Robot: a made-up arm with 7 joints.
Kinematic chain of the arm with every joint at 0, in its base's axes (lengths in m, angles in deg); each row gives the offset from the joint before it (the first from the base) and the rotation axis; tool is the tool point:
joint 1: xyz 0 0 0.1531 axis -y
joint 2: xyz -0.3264 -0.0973 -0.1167 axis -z
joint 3: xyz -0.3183 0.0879 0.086 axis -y
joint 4: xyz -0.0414 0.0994 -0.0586 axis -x
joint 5: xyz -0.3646 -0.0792 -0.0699 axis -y
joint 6: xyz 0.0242 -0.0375 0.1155 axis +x
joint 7: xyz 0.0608 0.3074 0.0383 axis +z
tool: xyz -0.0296 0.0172 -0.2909
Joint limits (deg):
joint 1: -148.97..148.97
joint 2: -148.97..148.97
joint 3: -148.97..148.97
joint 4: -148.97..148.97
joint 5: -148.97..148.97
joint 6: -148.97..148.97
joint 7: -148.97..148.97
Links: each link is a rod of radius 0.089 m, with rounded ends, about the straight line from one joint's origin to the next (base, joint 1, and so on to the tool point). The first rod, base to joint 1, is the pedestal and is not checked.
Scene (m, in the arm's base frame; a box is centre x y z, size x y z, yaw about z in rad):
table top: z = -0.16
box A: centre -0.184 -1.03 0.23 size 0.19 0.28 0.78 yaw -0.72
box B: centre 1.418 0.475 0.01 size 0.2 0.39 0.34 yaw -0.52
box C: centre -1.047 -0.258 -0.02 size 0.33 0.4 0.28 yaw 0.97
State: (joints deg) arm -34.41 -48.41 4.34 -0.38 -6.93 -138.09 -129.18
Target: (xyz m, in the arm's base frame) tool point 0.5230 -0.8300 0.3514
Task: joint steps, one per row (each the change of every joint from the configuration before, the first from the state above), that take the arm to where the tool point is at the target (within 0.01 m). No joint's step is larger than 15 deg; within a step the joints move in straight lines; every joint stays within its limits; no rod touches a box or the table.
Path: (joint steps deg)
1: -14.32 11.71 -3.19 11.16 5.36 9.34 0.18
2: -14.32 11.71 -3.19 11.16 5.35 9.35 0.18
3: -14.32 11.72 -3.19 11.15 5.36 9.34 0.18
4: -14.32 11.71 -3.18 11.16 5.35 9.35 0.18
5: -6.17 -13.49 1.62 -1.42 4.41 -9.65 0.38
6: -6.17 -13.50 1.62 -1.42 4.40 -9.66 0.39
7: -6.17 -13.49 1.62 -1.42 4.40 -9.65 0.38
8: -6.17 -13.49 1.62 -1.42 4.41 -9.65 0.38
9: -6.17 -13.50 1.63 -1.42 4.40 -9.65 0.38

